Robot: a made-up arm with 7 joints.
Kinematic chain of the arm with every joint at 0, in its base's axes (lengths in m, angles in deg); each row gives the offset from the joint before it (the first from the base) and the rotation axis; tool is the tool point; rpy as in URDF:
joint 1: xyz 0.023 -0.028 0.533 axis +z
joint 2: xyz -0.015 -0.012 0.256 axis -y
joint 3: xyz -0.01 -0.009 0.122 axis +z
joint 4: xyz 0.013 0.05 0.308 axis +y
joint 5: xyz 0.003 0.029 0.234 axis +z
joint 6: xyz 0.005 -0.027 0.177 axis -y
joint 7: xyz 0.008 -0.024 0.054 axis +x
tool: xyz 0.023 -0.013 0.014 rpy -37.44 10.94 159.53
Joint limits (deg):
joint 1: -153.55..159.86
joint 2: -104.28..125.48
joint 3: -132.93..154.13
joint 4: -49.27..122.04
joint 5: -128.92..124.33
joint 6: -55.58..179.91
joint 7: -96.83..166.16
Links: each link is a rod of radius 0.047 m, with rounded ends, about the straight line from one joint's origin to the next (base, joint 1, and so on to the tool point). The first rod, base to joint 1, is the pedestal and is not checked.
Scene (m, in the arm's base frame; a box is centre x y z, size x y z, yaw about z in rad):
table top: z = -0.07
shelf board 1: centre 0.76 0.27 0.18 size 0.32 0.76 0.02 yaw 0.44
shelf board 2: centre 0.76 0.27 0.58 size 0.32 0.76 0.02 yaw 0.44
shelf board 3: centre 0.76 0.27 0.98 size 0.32 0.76 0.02 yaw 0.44
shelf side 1: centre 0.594 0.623 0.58 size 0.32 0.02 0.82 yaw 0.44
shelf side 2: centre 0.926 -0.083 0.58 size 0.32 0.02 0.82 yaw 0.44
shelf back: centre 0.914 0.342 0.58 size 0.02 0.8 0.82 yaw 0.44
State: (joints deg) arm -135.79 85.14 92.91 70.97 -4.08 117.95 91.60
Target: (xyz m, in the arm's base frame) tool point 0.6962 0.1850 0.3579
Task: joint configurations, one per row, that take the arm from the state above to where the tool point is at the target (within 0.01 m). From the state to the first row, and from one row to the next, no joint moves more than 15 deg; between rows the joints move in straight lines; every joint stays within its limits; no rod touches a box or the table.
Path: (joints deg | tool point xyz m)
1: -130.93 84.71 92.27 84.84 -1.53 119.31 91.73 | 0.6741 0.1069 0.7939
2: -126.08 84.27 91.63 98.70 1.01 120.68 91.86 | 0.6043 0.0737 0.7940
3: -121.22 83.84 90.99 112.57 3.56 122.04 91.98 | 0.5241 0.0454 0.7932
4: -120.68 95.20 100.05 104.74 0.59 120.22 92.21 | 0.5530 0.0865 0.6580
5: -120.13 106.55 109.11 96.90 -2.38 118.39 92.43 | 0.5429 0.1026 0.5073
6: -119.58 117.91 118.17 89.07 -5.36 116.57 92.65 | 0.4941 0.0898 0.3579
7: -125.41 117.47 114.67 77.79 -6.94 114.73 92.41 | 0.5529 0.1170 0.3482
8: -131.24 117.03 111.18 66.52 -8.52 112.88 92.17 | 0.6072 0.1423 0.3460
9: -137.07 116.59 107.69 55.25 -10.10 111.04 91.94 | 0.6554 0.1652 0.3498
10: -142.90 116.15 104.19 43.98 -11.68 109.20 91.70 | 0.6962 0.1849 0.3579

